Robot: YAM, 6 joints.
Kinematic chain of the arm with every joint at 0, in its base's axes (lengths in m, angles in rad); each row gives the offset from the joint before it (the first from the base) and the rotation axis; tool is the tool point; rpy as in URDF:
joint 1: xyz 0 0 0.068 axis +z
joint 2: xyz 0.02 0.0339 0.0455 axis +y
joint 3: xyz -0.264 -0.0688 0 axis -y
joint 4: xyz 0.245 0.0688 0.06 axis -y
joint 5: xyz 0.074 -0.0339 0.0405 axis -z
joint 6: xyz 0.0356 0 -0.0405 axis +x
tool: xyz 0 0 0 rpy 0 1.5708 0
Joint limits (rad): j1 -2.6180..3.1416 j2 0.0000..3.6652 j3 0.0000..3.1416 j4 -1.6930..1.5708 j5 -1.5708..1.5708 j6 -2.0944..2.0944
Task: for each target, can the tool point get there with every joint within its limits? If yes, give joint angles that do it. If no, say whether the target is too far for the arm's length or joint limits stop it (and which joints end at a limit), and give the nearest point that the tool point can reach.
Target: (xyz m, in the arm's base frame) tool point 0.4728 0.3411 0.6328
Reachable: no: too far | nearest point 0.3893 0.2809 0.5378 | short by 0.140 m
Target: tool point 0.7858 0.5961 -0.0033
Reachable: no: too far | nearest point 0.5109 0.3876 0.0384 | short by 0.348 m
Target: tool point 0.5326 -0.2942 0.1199
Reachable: yes | joints -0.5428 2.7903 2.2275 0.5185 -0.7105 -0.1365
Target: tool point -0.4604 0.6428 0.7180
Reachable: no: too far | nearest point -0.2984 0.4166 0.4998 | short by 0.354 m
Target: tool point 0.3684 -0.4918 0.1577
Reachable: yes | joints -0.8880 2.7697 2.3586 0.3224 0.7585 1.7692
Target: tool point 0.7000 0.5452 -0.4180
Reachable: no: too far | nearest point 0.4382 0.3413 -0.2104 | short by 0.391 m
